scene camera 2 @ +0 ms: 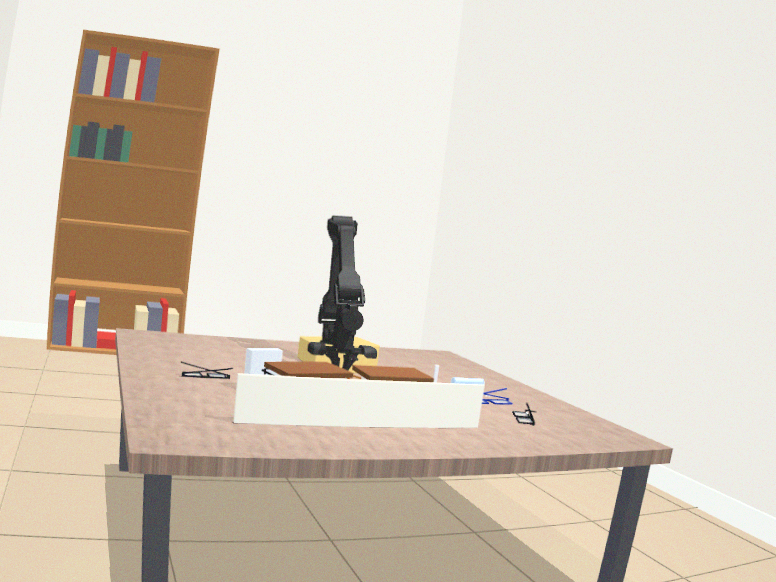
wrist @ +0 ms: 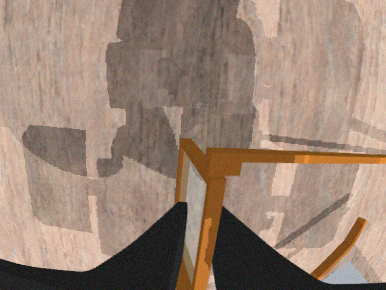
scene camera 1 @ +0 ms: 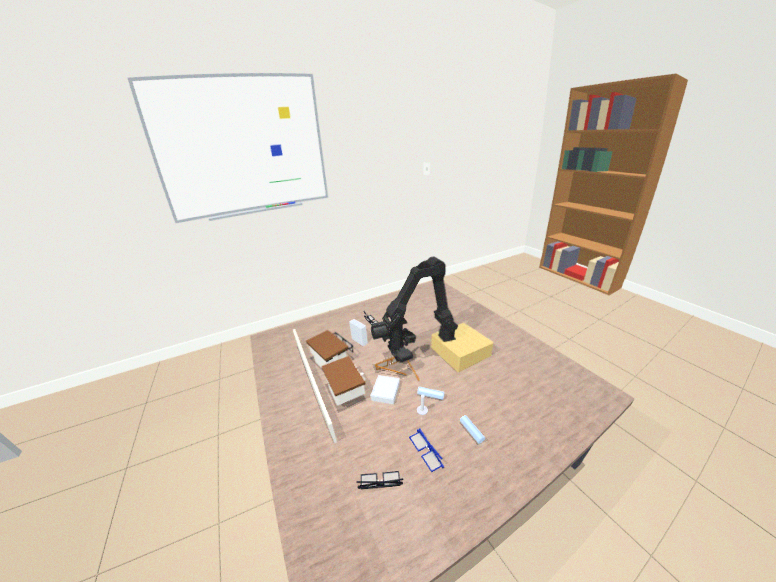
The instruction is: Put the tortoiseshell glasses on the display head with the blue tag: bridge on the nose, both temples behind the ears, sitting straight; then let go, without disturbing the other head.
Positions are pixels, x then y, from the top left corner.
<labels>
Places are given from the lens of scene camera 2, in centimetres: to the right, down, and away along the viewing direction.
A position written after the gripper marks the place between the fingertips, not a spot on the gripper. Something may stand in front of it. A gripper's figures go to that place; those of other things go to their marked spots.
gripper (scene camera 2: 339,380): -14, 25, 203
white board (scene camera 2: 269,400): -26, 24, 157
</labels>
